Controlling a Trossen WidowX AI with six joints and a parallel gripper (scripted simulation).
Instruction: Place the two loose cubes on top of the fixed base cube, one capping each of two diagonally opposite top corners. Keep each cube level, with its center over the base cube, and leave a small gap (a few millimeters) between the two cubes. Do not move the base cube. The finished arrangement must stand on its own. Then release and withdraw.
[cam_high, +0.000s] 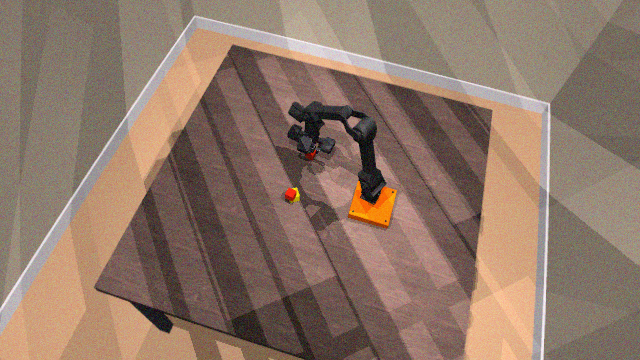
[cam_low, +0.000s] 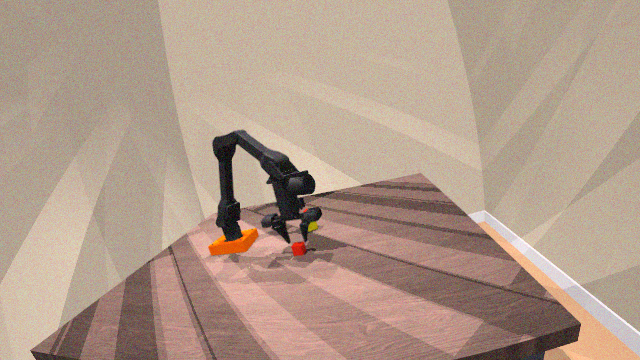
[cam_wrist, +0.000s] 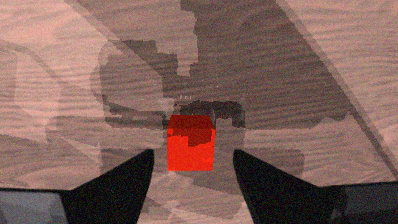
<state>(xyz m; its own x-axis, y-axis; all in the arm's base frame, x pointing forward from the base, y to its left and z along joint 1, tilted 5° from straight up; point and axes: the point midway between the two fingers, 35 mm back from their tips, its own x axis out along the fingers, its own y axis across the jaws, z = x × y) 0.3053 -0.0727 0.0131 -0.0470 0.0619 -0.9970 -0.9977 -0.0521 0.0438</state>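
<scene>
Now: the yellow cube 40 mm behind my gripper tip, 210 mm to the left of it and 20 mm below it.
</scene>
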